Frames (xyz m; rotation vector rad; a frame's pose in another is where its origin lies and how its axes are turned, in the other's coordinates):
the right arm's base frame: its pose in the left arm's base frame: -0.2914 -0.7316 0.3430 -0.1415 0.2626 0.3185
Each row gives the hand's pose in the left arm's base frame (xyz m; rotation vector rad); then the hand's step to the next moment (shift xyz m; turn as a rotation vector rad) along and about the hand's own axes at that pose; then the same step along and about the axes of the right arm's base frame.
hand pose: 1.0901 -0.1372 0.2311 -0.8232 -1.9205 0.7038
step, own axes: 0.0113 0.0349 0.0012 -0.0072 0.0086 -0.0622
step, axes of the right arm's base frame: 0.0180 0.0290 -0.0135 0.0532 -0.0133 0.0315
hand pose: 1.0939 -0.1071 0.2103 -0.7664 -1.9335 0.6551
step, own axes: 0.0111 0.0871 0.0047 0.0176 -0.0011 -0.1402
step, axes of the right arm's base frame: 0.0466 0.0628 -0.0402 0.0976 -0.0167 0.1008
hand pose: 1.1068 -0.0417 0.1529 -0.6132 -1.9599 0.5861
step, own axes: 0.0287 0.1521 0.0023 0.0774 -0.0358 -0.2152
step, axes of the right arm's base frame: 0.0716 0.1286 -0.0478 0.1123 -0.0164 0.2018
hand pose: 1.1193 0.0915 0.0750 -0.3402 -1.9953 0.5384
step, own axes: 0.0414 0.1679 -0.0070 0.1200 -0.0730 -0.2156
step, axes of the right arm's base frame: 0.0517 0.1637 -0.0219 0.0764 -0.0267 0.2443
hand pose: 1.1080 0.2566 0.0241 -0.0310 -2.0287 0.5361
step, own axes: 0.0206 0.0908 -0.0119 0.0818 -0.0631 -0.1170
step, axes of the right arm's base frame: 0.0131 0.0929 -0.0004 0.0268 -0.0316 0.1505
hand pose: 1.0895 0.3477 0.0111 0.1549 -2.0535 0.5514
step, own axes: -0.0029 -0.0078 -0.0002 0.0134 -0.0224 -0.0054
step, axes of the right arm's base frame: 0.0017 -0.0081 -0.0002 -0.0063 -0.0186 0.0181
